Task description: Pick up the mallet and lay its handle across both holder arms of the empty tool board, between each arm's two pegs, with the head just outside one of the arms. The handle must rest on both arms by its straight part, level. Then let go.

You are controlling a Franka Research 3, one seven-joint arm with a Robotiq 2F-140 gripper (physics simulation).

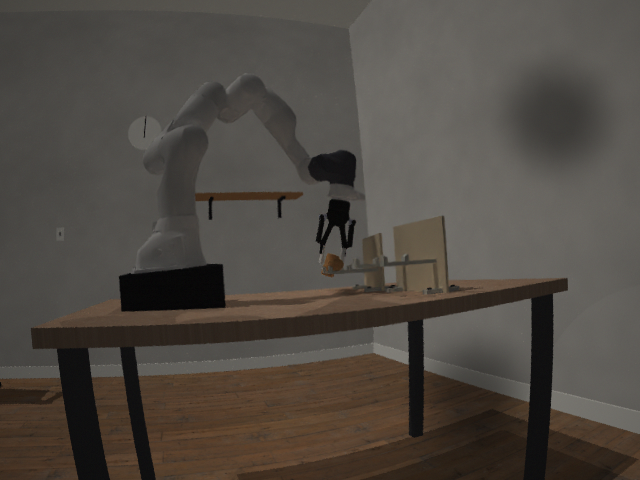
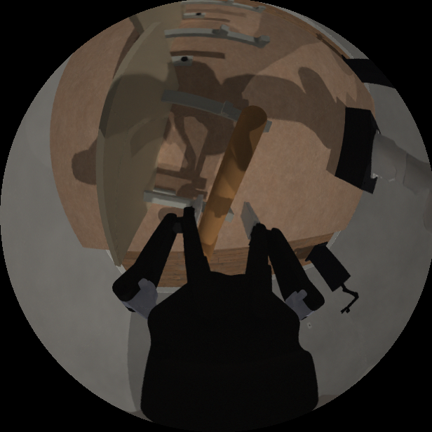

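The orange mallet [image 1: 332,262] [image 2: 232,170] lies across both grey arms, far arm [image 2: 192,101] and near arm [image 2: 167,199], of the tool board [image 1: 373,253] [image 2: 132,145]. Its visible length passes between an inner peg and the outer tip on the far arm, and seems to on the near arm. The gripper fingers hide part of the near arm. I cannot tell the head apart for certain; the mallet's lower end is partly hidden by the gripper. My gripper [image 1: 332,256] [image 2: 222,205] is open partway, its fingertips on either side of the mallet, not clamped on it.
A second tool board [image 1: 419,250] with pegged arms [image 2: 215,33] stands beside the first on the wooden table [image 1: 289,324] [image 2: 300,175]. The black robot base [image 1: 172,288] [image 2: 356,145] stands on the table, away from the boards. A wall shelf [image 1: 248,196] is behind the arm.
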